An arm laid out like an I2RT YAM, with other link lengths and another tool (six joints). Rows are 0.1 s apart.
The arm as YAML. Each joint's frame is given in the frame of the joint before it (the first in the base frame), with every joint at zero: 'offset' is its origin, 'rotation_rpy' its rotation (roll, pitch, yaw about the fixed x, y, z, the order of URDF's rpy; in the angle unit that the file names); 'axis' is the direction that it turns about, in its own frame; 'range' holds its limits. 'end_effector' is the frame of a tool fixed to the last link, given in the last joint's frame.
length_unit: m
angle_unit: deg
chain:
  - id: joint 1
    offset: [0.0, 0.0, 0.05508]
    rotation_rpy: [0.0, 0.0, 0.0]
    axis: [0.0, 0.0, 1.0]
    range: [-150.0, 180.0]
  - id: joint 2
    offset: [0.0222, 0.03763, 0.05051]
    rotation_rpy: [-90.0, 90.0, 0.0]
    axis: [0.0, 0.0, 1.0]
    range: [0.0, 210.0]
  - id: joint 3
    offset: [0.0, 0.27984, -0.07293]
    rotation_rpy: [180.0, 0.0, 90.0]
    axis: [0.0, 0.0, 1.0]
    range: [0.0, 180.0]
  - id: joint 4
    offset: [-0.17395, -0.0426, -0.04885]
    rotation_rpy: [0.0, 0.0, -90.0]
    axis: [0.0, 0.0, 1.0]
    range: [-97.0, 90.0]
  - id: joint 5
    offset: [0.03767, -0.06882, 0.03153]
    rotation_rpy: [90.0, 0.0, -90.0]
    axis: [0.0, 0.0, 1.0]
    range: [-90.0, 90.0]
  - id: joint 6
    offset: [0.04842, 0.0, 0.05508]
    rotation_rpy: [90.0, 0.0, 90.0]
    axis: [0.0, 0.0, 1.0]
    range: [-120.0, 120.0]
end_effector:
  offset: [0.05, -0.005, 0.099]
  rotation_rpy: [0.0, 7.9, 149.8]
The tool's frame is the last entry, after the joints.
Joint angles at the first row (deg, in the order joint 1, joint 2, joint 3, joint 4, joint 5, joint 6):
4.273, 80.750, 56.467, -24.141, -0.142, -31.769
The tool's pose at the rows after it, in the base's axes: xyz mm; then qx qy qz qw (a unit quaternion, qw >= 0):
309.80, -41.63, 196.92, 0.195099, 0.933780, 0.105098, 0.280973
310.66, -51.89, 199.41, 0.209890, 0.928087, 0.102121, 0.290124
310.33, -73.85, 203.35, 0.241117, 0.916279, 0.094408, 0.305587
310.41, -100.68, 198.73, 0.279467, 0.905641, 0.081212, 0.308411
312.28, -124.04, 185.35, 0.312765, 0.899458, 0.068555, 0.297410
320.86, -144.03, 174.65, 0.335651, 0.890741, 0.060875, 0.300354
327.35, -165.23, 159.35, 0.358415, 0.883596, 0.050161, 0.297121
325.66, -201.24, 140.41, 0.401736, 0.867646, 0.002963, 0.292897
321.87, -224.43, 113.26, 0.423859, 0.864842, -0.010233, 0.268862
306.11, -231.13, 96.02, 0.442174, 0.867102, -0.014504, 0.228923
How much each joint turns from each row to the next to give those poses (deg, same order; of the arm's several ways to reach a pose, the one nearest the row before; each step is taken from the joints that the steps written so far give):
-0.961, 0.000, 0.002, 0.196, 0.765, 0.000
-1.904, 0.001, 0.000, 0.918, 0.021, -0.001
-4.041, 0.066, -0.002, 1.554, 0.001, 0.001
-4.832, 1.836, 0.002, 1.724, -0.001, -0.022
-3.998, 3.452, -0.002, 1.793, 0.001, 0.000
-2.973, 3.957, 0.000, 4.110, 0.000, -0.022
-2.929, 4.503, 0.000, 3.913, 0.241, -0.196
-3.519, 5.683, 0.001, 4.720, 4.720, -0.022
-3.519, 5.485, -0.002, 2.690, 0.000, -0.984
-1.968, 1.553, 0.003, -3.149, -0.109, -0.022

